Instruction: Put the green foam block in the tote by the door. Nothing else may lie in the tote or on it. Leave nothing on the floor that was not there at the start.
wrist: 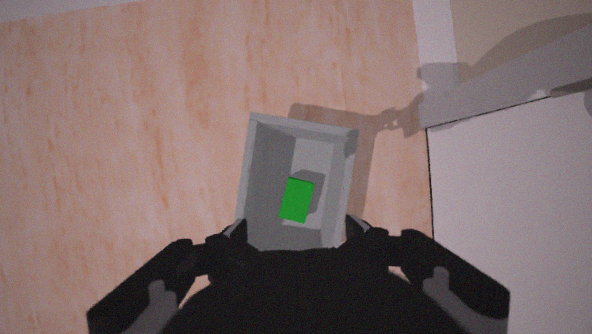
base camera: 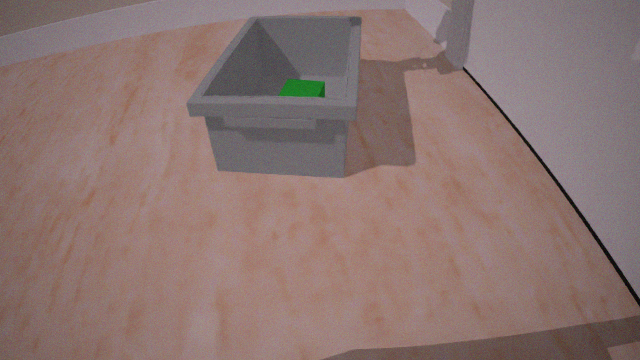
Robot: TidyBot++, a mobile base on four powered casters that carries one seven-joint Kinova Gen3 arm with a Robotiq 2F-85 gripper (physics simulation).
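Frame: origin at the arm's base, x ahead, y left, z up, level; metres.
Where they show: gripper, fingertip midpoint: (wrist: 296, 227).
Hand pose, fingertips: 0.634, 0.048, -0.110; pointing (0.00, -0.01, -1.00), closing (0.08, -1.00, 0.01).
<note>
After its pixels a point has its place, as x, y, z.
The green foam block (base camera: 302, 88) {0.625, 0.035, -0.348} (wrist: 297, 200) {0.609, 0.037, -0.348} lies inside the grey tote (base camera: 280, 107) {0.468, 0.050, -0.282} (wrist: 244, 175) {0.664, 0.137, -0.276}, on its floor. In the wrist view it lies toward the near end of the tote, and its whole top shows. In the base camera view the tote's near rim hides its lower part. No other object shows in the tote. My gripper (wrist: 296, 227) {0.634, 0.048, -0.110} is open and empty, high above the tote, its fingers at either side of the tote's near end in the wrist view. The gripper does not show in the base camera view.
A white door or panel (base camera: 565, 100) {0.499, -0.324, -0.282} (wrist: 510, 175) {0.688, -0.298, -0.215} with a dark line along its bottom edge stands right of the tote. A pale skirting board (base camera: 150, 17) {1.082, 0.476, -0.349} (wrist: 435, 35) {0.999, -0.260, -0.339} runs along the wall behind. Shadows of the tote and arm fall on the floor and wall.
</note>
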